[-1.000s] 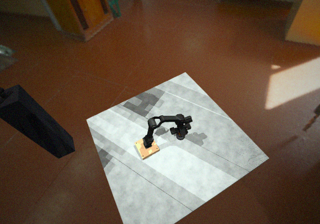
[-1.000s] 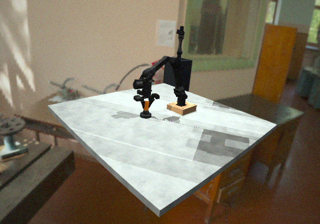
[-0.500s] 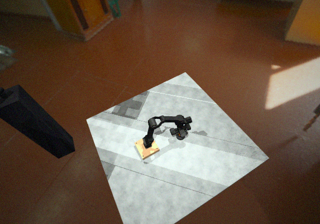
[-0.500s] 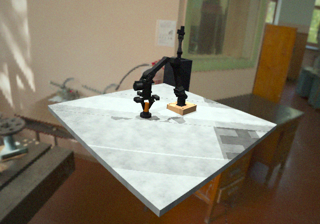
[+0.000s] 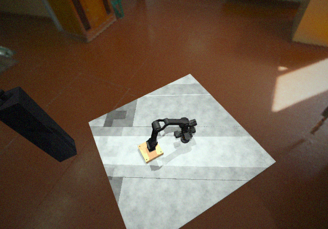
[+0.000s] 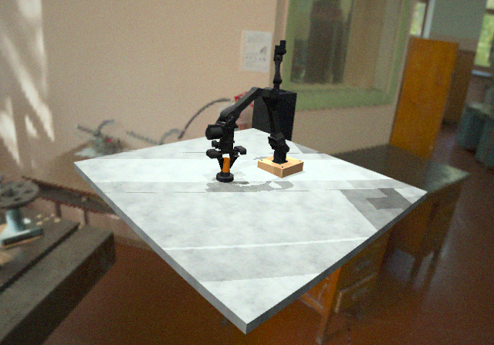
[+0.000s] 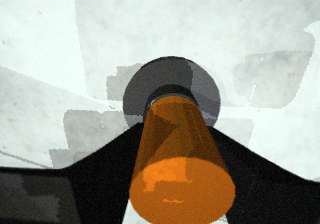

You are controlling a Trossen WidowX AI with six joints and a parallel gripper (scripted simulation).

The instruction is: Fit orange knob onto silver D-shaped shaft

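The orange knob is 30 mm above my gripper tip. The rest, counted from my gripper tip: dark round pedestal 20 mm below.
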